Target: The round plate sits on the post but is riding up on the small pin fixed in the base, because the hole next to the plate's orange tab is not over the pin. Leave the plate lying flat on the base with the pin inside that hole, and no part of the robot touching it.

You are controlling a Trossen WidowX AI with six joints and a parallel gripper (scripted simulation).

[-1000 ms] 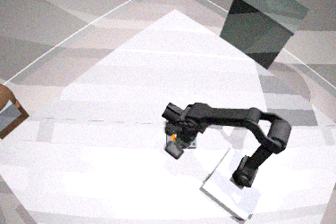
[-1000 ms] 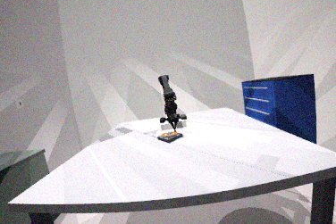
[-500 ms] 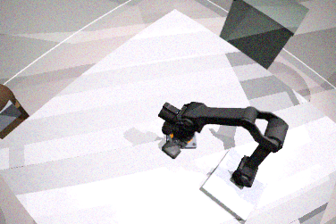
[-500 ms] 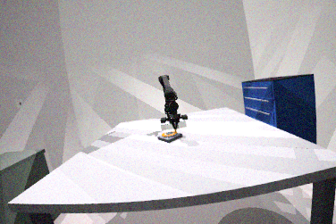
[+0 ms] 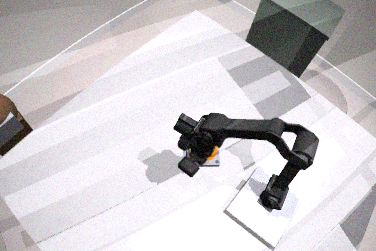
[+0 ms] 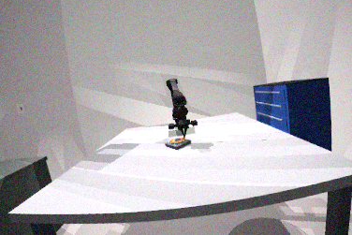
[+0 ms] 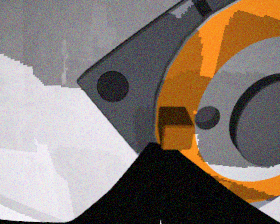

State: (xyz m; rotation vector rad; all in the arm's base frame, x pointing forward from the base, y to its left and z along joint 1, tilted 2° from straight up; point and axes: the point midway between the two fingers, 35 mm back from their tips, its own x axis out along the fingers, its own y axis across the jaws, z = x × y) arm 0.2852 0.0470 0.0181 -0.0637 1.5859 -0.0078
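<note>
The round plate is 30 mm to the right of my gripper tip and 20 mm ahead of it. The rest, counted from my gripper tip: dark grey square base (50 mm to the right, 20 mm below, 20 mm ahead).
</note>
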